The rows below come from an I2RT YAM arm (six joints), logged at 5 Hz.
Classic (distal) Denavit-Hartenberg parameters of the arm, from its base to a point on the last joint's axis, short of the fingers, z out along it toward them. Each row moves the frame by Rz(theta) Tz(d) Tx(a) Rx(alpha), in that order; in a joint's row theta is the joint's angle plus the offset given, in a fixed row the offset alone. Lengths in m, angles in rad.
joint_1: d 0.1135  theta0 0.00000  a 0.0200  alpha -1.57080
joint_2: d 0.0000  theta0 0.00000  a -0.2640  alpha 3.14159
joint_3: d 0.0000  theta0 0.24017  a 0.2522  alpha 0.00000
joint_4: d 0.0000  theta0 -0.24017  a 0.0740  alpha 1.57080
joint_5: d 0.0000  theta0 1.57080  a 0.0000  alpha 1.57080
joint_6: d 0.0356  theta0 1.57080  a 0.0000  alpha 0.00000
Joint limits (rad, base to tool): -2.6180..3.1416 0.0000..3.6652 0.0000..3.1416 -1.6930..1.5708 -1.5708..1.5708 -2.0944..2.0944
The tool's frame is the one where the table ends.
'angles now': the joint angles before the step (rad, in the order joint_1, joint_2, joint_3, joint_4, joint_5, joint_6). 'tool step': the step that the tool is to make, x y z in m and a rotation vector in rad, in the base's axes. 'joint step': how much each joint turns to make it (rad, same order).
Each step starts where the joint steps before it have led.
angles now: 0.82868 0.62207 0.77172 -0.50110 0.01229 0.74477
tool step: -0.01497 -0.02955 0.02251 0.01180 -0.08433 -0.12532
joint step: -0.05416 -0.10087 0.06735 -0.09958 0.08396 -0.02757
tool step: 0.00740 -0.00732 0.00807 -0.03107 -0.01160 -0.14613
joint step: -0.06716 0.02659 0.04119 -0.02604 0.08445 -0.00706
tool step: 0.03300 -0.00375 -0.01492 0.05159 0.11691 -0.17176
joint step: -0.19362 0.09252 -0.02902 0.04057 -0.05629 0.09711
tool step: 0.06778 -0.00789 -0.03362 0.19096 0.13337 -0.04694
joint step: -0.25616 0.22324 -0.07517 0.24822 -0.28062 0.12801
